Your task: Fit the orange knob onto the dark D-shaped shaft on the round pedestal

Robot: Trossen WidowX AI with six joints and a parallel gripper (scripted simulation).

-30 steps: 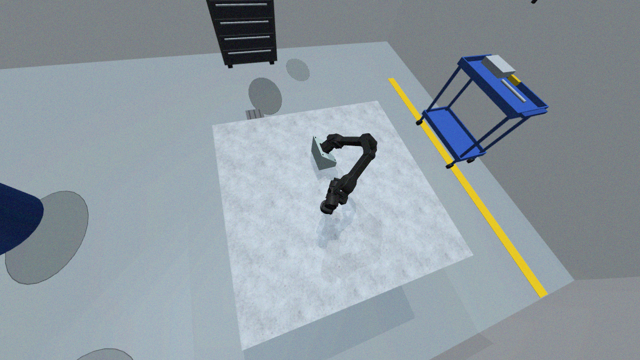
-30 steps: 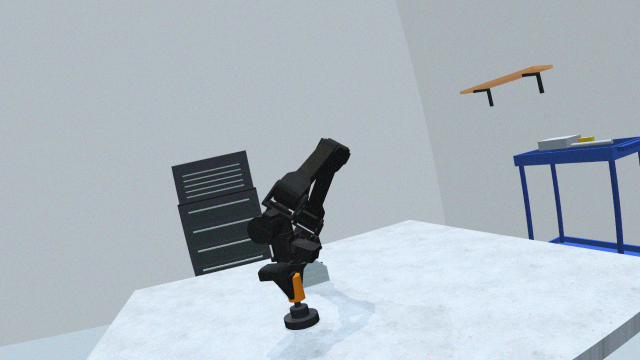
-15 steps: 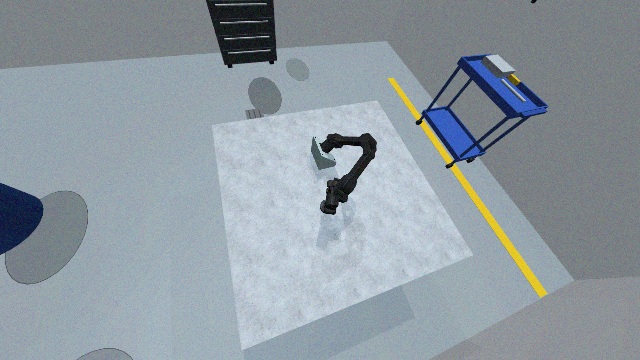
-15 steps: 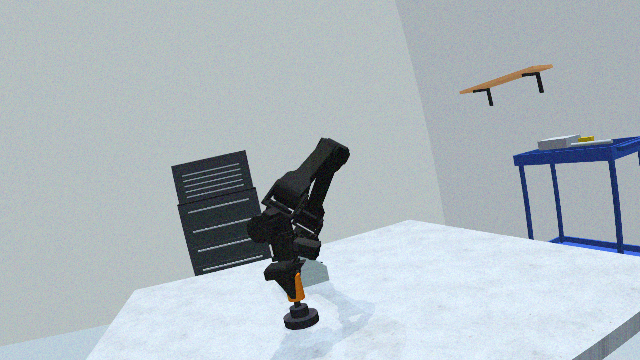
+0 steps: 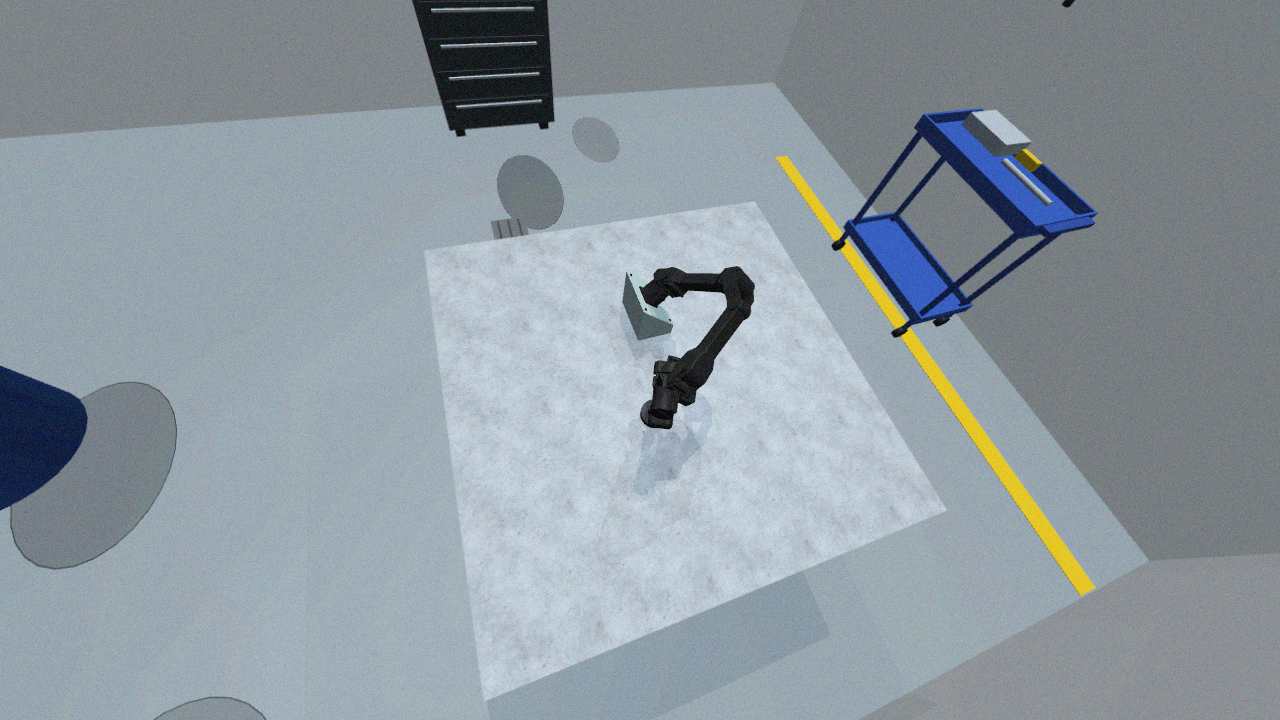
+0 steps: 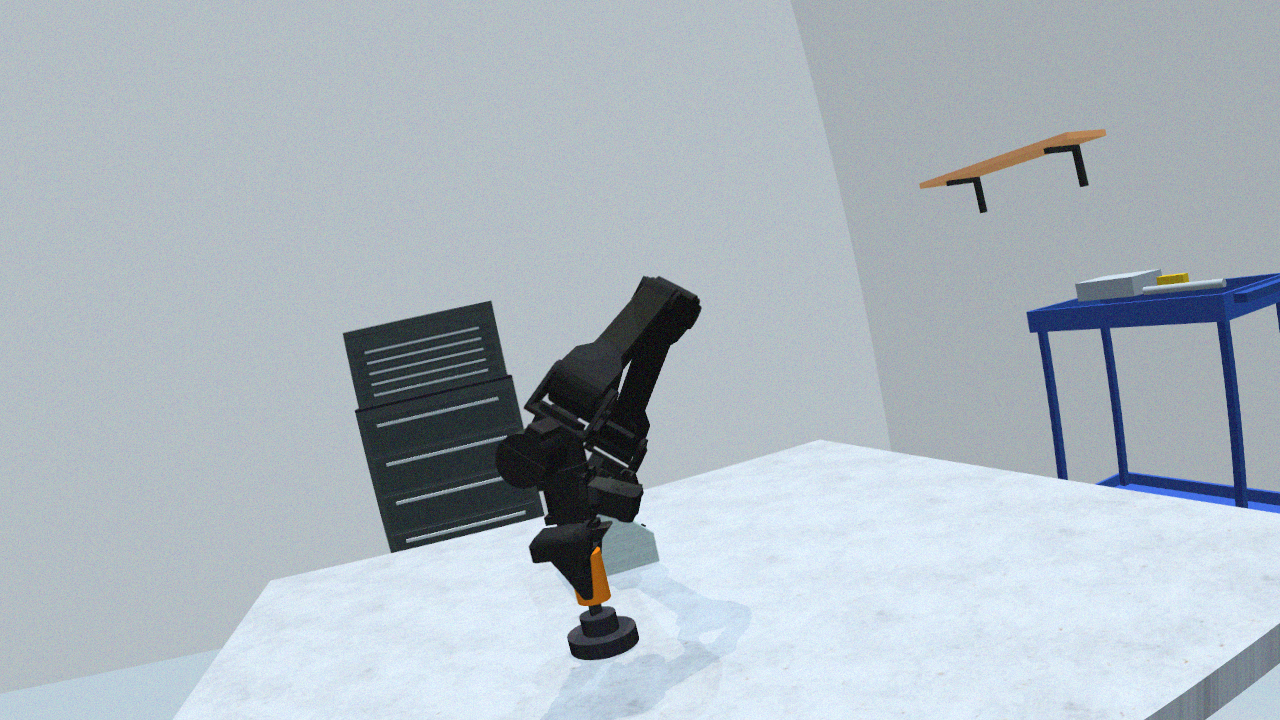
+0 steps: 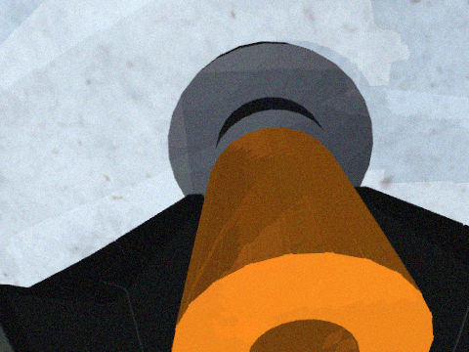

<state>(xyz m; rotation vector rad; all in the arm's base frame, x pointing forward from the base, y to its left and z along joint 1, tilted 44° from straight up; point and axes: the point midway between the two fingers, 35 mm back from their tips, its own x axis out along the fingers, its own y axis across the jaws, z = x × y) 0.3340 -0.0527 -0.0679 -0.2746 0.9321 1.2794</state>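
My gripper tip is 2 cm below the orange knob. The rest, counted from my gripper tip: dark round pedestal 4 cm below.
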